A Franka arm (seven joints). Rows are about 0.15 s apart.
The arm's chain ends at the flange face. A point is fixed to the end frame.
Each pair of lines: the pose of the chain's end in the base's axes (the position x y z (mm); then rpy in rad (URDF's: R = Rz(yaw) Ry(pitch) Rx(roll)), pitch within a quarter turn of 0, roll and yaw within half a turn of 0), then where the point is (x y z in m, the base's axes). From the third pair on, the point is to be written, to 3 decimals.
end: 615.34, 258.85, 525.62, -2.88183, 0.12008, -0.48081
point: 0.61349 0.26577 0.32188
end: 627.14, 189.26, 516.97, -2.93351, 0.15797, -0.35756
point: 0.61356 0.18878 0.31356
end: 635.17, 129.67, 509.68, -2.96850, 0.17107, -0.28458
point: 0.617 0.122 0.307
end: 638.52, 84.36, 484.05, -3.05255, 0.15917, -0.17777
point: 0.621 0.058 0.283
